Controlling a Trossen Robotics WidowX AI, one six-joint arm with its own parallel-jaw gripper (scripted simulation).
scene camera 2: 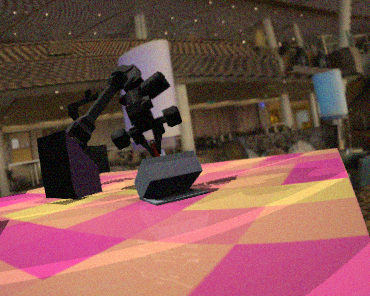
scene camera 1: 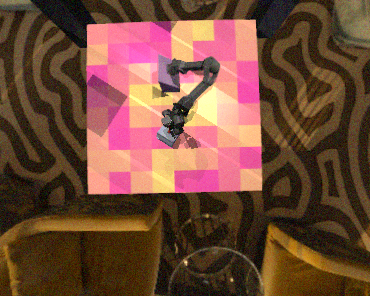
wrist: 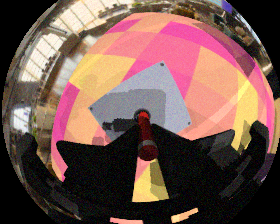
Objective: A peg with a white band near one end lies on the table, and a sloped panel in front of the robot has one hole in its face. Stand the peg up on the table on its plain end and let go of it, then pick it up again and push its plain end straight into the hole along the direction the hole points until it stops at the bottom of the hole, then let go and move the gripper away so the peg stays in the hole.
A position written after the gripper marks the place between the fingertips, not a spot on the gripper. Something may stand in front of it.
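The gripper [scene camera 2: 157,154] is carrying a red peg.
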